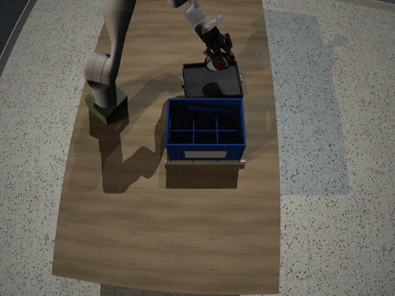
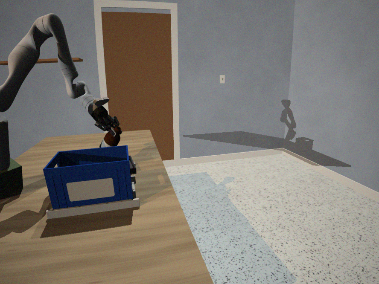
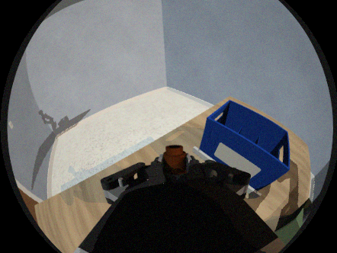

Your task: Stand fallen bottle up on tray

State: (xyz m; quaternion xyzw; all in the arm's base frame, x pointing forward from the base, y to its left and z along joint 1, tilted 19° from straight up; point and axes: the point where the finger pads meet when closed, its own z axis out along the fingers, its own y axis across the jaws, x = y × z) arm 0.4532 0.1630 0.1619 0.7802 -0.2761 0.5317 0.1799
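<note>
Right now my hand is 40 mm above the brown bottle, 20 mm to the right of it and 20 mm past it. From my hand the other things lie so: tray (190 mm below, 60 mm behind, 30 mm to the left); then blue crate (260 mm to the right, 120 mm below, 90 mm behind).
</note>
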